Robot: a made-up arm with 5 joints.
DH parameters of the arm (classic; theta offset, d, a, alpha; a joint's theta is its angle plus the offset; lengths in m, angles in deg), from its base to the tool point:
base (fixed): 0 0.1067 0 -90
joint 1: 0 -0.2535 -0.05 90
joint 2: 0 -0.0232 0.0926 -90
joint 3: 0 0.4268 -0.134 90
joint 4: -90 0.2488 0.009 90
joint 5: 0 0.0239 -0.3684 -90
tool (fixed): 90 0.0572 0 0
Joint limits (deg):
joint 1: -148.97..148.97
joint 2: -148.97..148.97
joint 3: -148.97..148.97
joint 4: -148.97..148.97
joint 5: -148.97..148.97
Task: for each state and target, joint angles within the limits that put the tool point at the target. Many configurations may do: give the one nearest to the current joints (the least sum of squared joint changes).
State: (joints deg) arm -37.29 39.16 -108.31 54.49 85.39
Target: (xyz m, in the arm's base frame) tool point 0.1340 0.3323 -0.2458
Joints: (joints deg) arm -48.63 34.50 -108.51 52.22 57.20
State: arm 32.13 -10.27 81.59 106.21 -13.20
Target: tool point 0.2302 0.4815 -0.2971
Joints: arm 60.48 18.01 125.49 60.50 -32.29
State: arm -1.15 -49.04 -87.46 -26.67 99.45
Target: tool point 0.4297 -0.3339 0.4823
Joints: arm -50.14 -80.40 -99.39 -26.18 69.78
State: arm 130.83 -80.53 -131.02 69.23 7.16
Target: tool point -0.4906 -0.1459 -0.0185
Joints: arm 97.52 -75.55 -91.79 114.85 24.00
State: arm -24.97 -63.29 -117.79 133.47 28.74
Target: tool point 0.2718 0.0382 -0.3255
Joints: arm -23.79 -53.37 -94.04 111.16 3.12
